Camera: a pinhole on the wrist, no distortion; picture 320 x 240 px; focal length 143.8 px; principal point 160.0 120.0 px. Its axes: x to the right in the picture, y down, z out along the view. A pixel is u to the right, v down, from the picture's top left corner.
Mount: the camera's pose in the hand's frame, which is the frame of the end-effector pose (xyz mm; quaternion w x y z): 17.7 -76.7 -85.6 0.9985 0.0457 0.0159 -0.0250
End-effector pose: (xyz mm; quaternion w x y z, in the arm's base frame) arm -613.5 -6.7 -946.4 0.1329 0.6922 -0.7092 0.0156
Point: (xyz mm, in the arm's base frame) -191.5 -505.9 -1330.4
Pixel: 264.6 24.6
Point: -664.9 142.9 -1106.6
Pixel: 10.1 203.4
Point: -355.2 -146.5 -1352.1
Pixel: 168.4 59.3
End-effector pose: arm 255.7 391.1 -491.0 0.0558 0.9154 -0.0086 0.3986
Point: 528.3 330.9 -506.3
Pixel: 228.1 195.1
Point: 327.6 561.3 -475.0
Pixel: 219.3 19.8
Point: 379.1 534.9 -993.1
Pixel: 71.6 93.8
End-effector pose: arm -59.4 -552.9 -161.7 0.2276 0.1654 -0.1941 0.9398
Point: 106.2 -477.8 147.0
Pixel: 155.7 72.3
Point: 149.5 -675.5 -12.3
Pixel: 70.6 143.7
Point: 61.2 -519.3 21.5
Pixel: 138.2 97.2
